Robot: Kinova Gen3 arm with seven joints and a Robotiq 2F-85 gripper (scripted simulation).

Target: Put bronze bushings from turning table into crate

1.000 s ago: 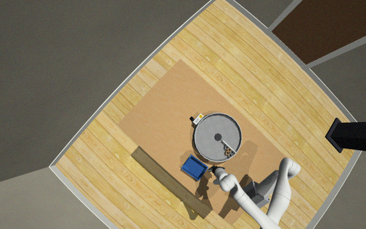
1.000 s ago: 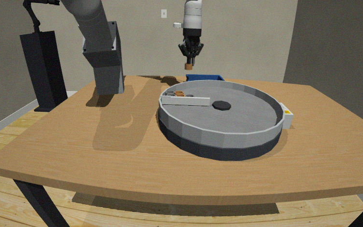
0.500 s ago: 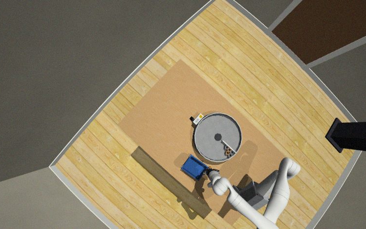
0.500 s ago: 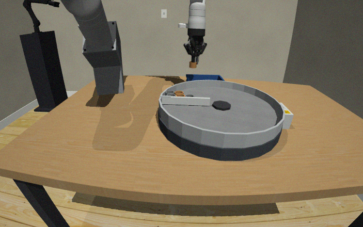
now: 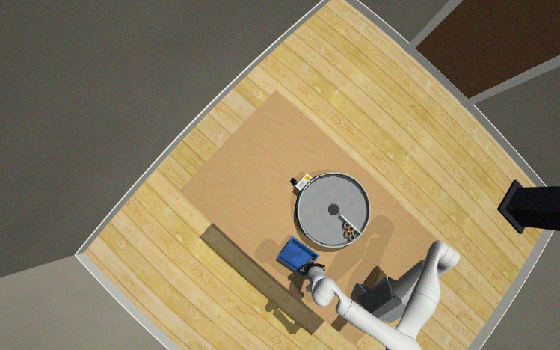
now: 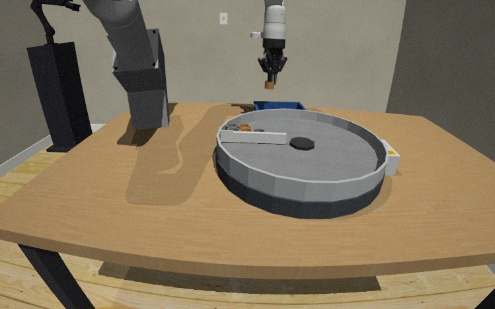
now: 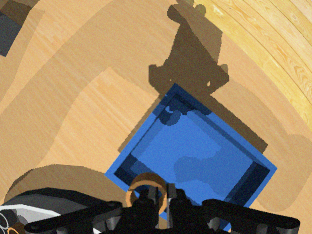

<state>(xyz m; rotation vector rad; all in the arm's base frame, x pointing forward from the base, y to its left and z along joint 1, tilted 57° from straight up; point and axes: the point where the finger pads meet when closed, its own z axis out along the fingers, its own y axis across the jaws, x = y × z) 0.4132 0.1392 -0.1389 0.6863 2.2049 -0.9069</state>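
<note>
My gripper is now 40 mm short of the blue crate, 20 mm to the right of it and 130 mm above it. Round my hand: grey turning table (60 mm ahead, 310 mm to the right, 110 mm below).
</note>
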